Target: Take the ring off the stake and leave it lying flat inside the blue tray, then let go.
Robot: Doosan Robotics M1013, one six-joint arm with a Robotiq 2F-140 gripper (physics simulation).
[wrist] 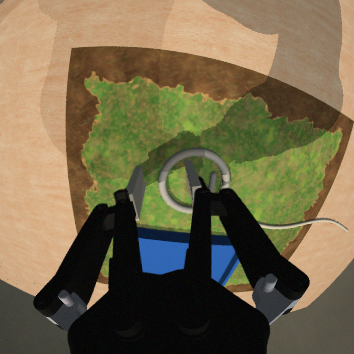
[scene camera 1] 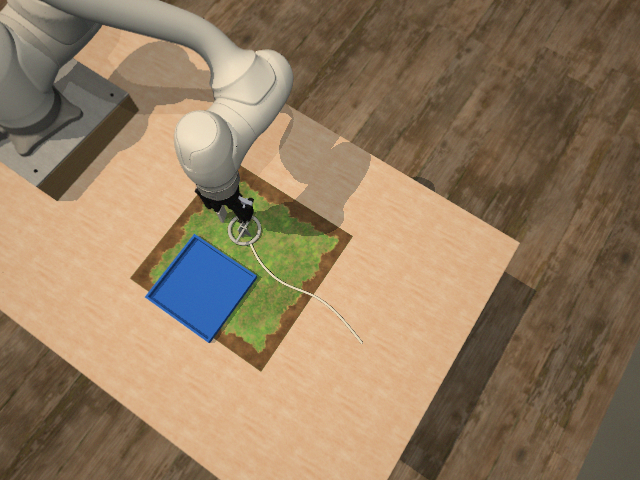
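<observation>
A grey ring is around the stake, a thin grey peg standing on the green mat; how high the ring sits is hard to tell. My gripper is partly open. Its fingers stand apart on either side of the ring's left bar in the wrist view: one pad is outside the ring, the other inside its opening, near the stake. I see no grip on the bar. The blue tray is empty and lies close beside the ring and stake.
The green and brown mat lies on the light wooden table under the stake and part of the tray. A thin whitish cord curves from near the ring across the mat onto the table.
</observation>
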